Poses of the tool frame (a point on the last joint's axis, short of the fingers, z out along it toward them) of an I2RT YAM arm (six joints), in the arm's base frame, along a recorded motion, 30 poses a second.
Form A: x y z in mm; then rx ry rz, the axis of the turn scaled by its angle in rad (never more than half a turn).
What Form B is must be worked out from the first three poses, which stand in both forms.
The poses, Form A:
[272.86 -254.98 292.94 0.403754 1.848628 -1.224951]
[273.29 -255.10 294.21 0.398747 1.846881 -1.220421]
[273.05 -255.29 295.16 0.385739 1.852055 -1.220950]
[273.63 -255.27 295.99 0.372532 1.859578 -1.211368]
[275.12 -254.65 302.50 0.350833 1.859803 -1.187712]
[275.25 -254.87 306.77 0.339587 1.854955 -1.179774]
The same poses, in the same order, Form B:
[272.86 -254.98 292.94 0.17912 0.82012 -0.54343 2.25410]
[273.29 -255.10 294.21 0.17728 0.82109 -0.54258 2.24931]
[273.05 -255.29 295.16 0.17132 0.82256 -0.54226 2.25158]
[273.63 -255.27 295.99 0.16554 0.82634 -0.53829 2.25038]
[275.12 -254.65 302.50 0.15701 0.83234 -0.53155 2.23442]
[275.25 -254.87 306.77 0.15266 0.83391 -0.53037 2.22442]

